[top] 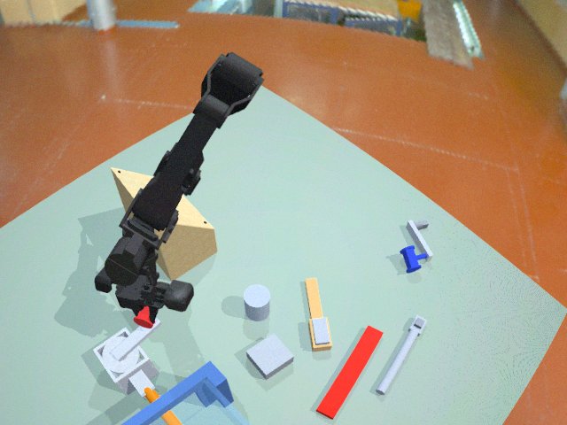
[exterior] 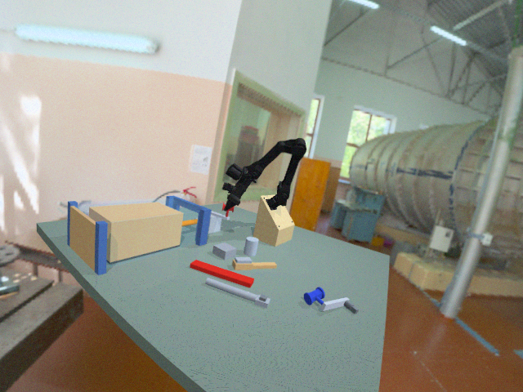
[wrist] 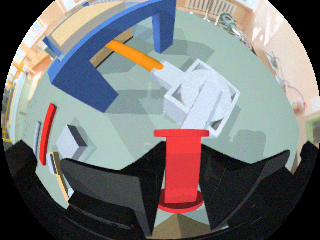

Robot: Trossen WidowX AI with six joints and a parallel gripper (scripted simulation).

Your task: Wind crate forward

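Right now my gripper tip is 17 cm short of the blue frame, 8 cm to the left of it and 3 cm above it. The rest, counted from my gripper tip: pale grey winch: 1 cm behind, 10 cm to the right, 10 cm below; then winch handle: 2 cm to the right, 3 cm below; then red knob: 1 cm behind, 1 cm to the left.
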